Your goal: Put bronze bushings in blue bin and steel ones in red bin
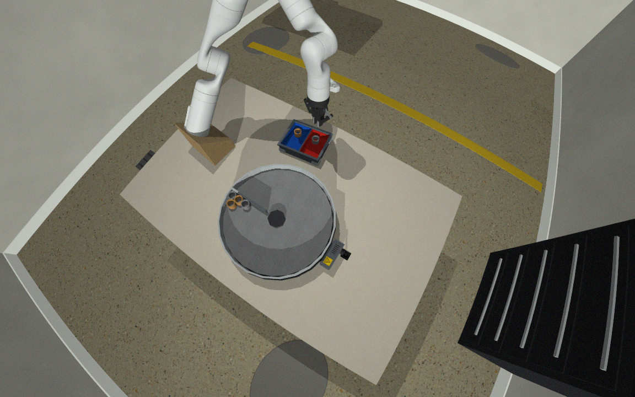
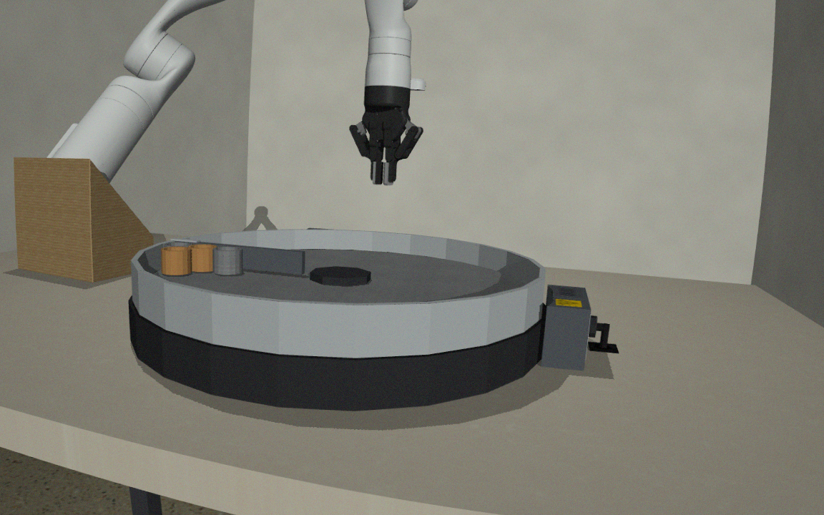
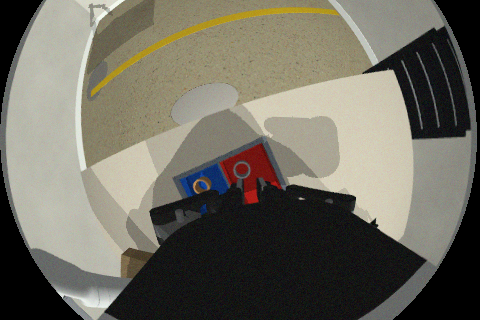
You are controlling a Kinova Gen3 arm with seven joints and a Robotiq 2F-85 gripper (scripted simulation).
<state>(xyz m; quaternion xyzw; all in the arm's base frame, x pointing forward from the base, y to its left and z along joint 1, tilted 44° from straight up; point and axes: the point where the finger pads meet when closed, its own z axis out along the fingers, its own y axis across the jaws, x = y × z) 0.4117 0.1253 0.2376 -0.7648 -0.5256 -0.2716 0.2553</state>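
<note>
My hand is 50 mm short of the grey turntable, 380 mm to the left of it and 100 mm above it.
</note>
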